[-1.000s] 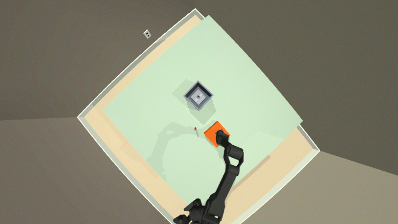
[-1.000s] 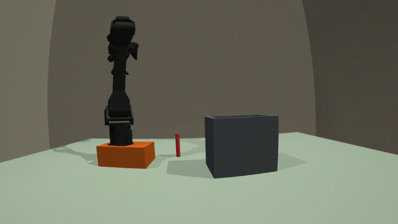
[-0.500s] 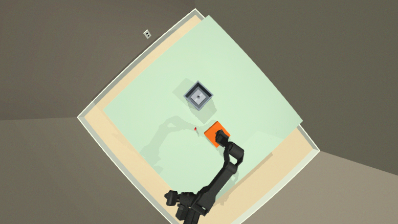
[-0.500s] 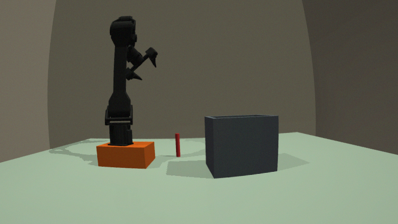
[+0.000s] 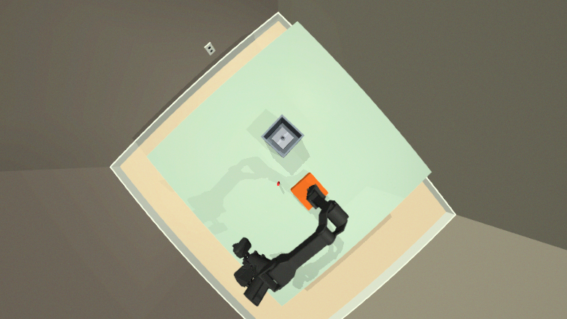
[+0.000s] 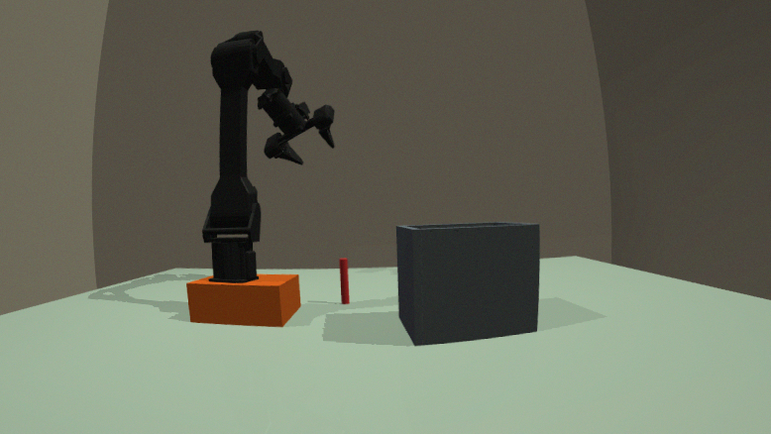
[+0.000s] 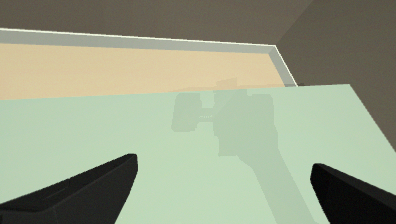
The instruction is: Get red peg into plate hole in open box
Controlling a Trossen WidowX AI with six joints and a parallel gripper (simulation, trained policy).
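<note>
Right now my gripper tip is 130 mm short of the red peg, 270 mm to the left of it and 260 mm above it. Round my gripper tip: light plate (330 mm ahead, 430 mm to the right, 250 mm below).
</note>
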